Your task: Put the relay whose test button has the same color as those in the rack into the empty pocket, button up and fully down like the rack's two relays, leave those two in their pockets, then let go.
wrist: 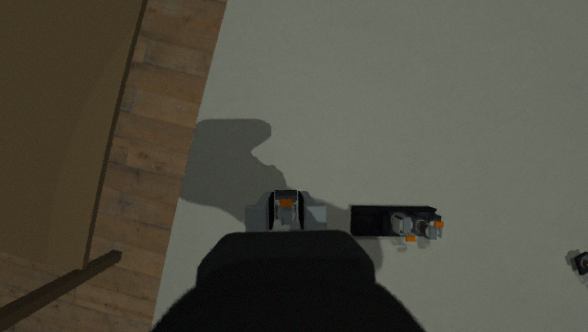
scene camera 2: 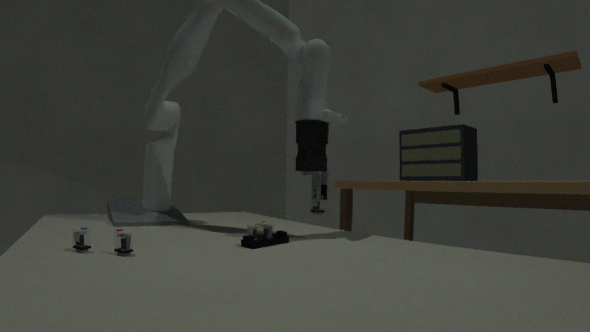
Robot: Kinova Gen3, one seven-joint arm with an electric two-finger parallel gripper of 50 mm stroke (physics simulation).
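Places are measured from the arm's base along level axes (x ahead, y left, z up), in metres.
Pixels of known places: gripper, fingertip midpoint: [wrist: 286,204] [scene camera 2: 319,199]; arm's base at its link origin: [scene camera 2: 156,206].
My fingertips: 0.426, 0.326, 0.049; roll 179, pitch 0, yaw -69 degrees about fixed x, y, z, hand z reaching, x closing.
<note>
Ahead of a thing's pixels: the offset from my fingertips to its top centre, as dx, dy, dz.
My gripper [scene camera 2: 318,196] [wrist: 286,204] is shut on a relay with an orange test button @[-0.005, -0.002, +0.009] [scene camera 2: 316,205] [wrist: 286,203], held upright, button up, in the air above the table. The black rack @[+0.010, -0.140, -0.068] [scene camera 2: 280,240] [wrist: 367,220] stands on the table, lower than the gripper and to its right in the wrist view. Two relays with orange buttons @[+0.010, -0.140, -0.042] [scene camera 2: 267,231] [wrist: 401,224] sit upright in the rack, side by side. The empty pocket is at the rack's right end in the scene view, its left end in the wrist view. The held relay is apart from the rack.
A relay with a blue button @[+0.016, -0.512, -0.047] [scene camera 2: 81,240] and a relay with a red button @[+0.046, -0.433, -0.047] [scene camera 2: 123,243] stand at the table's left in the scene view. A wooden bench [scene camera 2: 380,185] with a drawer box [scene camera 2: 469,152] stands behind. The table edge lies left of the gripper in the wrist view.
</note>
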